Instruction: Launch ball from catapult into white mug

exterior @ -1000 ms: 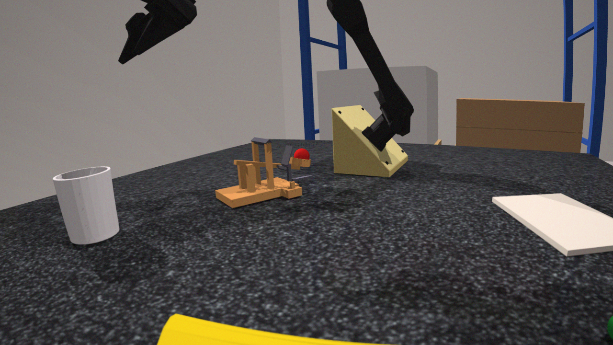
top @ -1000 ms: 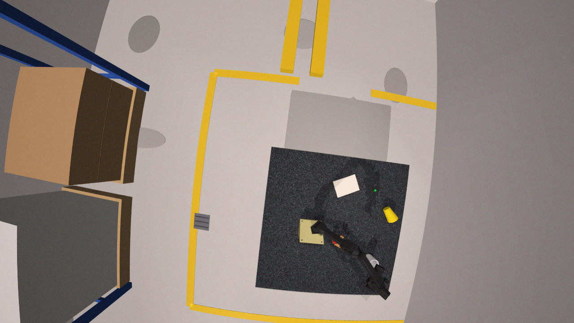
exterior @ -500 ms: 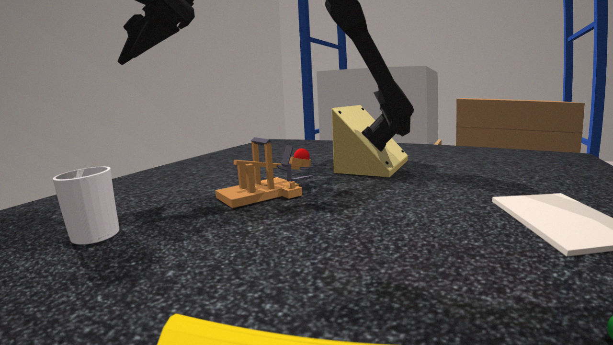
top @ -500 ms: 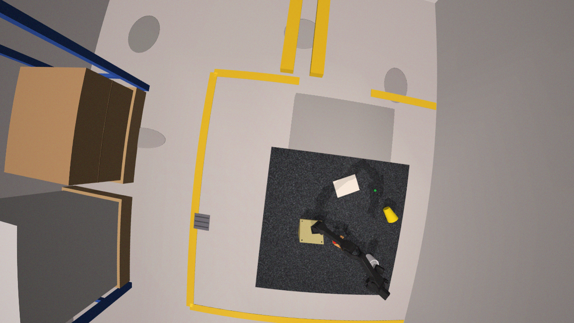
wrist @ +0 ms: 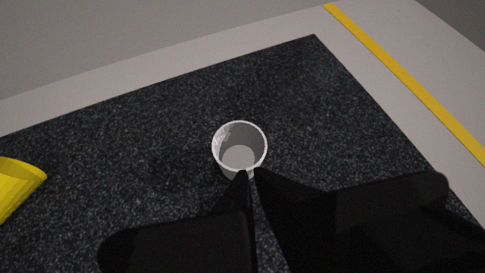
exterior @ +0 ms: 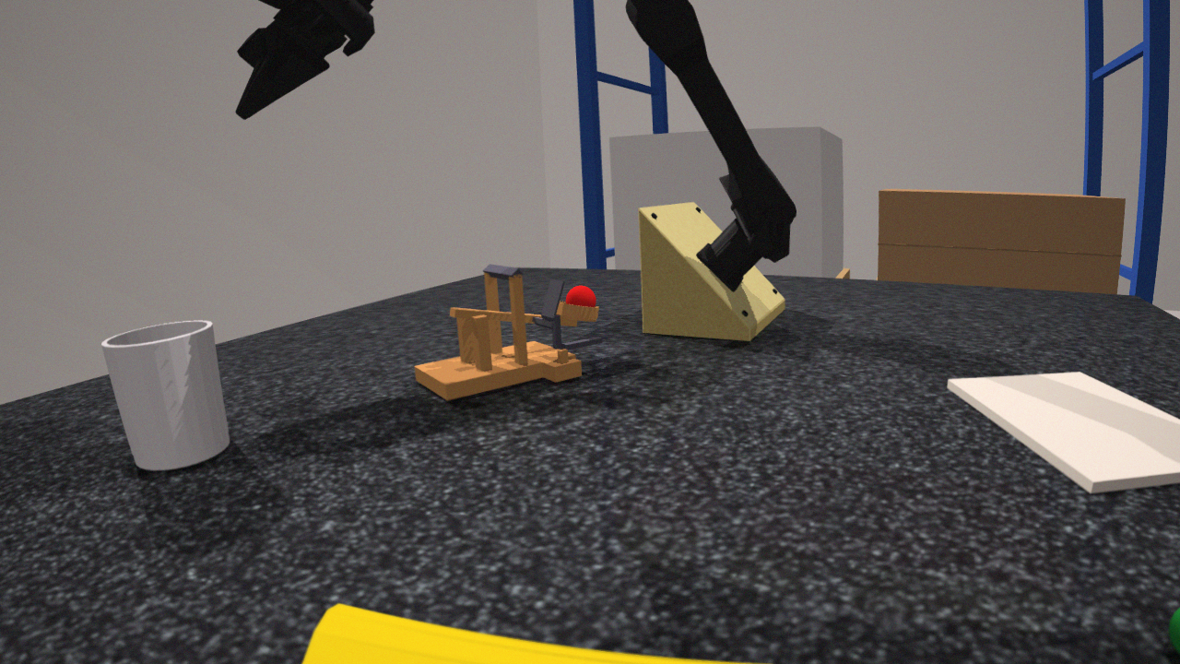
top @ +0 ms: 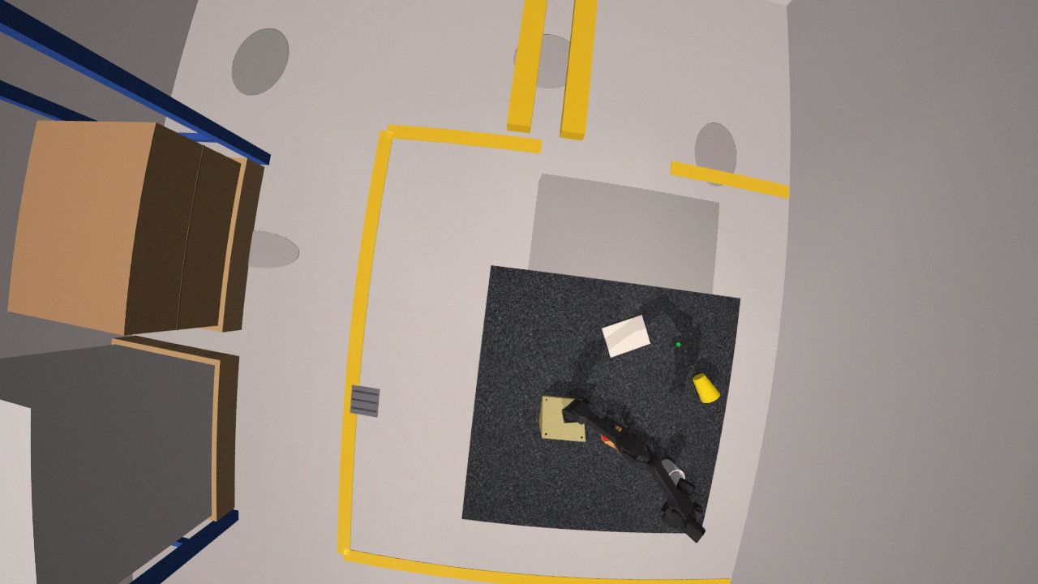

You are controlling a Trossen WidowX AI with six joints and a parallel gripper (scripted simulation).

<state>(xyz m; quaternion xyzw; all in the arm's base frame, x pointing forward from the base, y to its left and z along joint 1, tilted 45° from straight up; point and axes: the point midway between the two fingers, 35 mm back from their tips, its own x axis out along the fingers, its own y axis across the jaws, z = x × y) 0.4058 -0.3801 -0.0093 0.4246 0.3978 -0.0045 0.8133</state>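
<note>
The red ball lies 270 mm behind my gripper tip, 200 mm below it and 170 mm to the left of it. From my gripper tip the other things lie so: green ball: 610 mm to the left, 250 mm below, 100 mm ahead; catapult: 210 mm below, 210 mm behind, 150 mm to the left; white mug: 240 mm below, 80 mm ahead, 40 mm to the right.
</note>
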